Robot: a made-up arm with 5 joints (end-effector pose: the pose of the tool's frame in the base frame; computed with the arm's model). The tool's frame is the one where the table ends. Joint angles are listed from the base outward.
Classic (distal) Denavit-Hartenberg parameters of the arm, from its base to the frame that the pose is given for. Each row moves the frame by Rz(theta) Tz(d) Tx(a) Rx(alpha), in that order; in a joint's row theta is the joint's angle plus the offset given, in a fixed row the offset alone. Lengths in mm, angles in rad.
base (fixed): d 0  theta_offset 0.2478  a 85.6  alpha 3.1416
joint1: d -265  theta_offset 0.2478  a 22  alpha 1.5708
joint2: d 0  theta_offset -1.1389  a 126.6  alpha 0
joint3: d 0  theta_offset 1.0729  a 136.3  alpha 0
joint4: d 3  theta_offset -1.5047  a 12  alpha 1.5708
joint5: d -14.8  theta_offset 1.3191  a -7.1  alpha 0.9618
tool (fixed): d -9.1  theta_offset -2.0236  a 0  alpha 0
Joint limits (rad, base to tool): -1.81..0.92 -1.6..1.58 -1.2..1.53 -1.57..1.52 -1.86..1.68
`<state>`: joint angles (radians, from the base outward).
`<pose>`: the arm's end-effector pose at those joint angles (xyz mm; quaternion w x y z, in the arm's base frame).
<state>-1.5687 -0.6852 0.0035 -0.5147 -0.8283</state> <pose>77.0 116.5 499.7 0.3720 0.8319 0.0593 0.4076</pose>
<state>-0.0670 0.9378 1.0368 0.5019 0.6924</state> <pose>173.5 20.4 142.8 0.6115 -0.2075 0.7565 0.1032</pose>
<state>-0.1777 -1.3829 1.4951 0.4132 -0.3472</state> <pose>154.9 35.3 323.8 0.9239 0.2489 0.0392 -0.2879</pose>
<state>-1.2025 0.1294 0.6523 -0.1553 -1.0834</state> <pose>150.7 220.4 273.7 0.8621 0.3364 0.3763 -0.0461</pose>
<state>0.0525 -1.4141 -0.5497 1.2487 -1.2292</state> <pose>-47.7 37.7 473.8 0.5727 0.7504 -0.3107 -0.1109</pose>
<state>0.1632 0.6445 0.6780 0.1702 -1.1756</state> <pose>263.1 0.8 175.8 0.4790 0.2751 0.3668 -0.7485</pose>
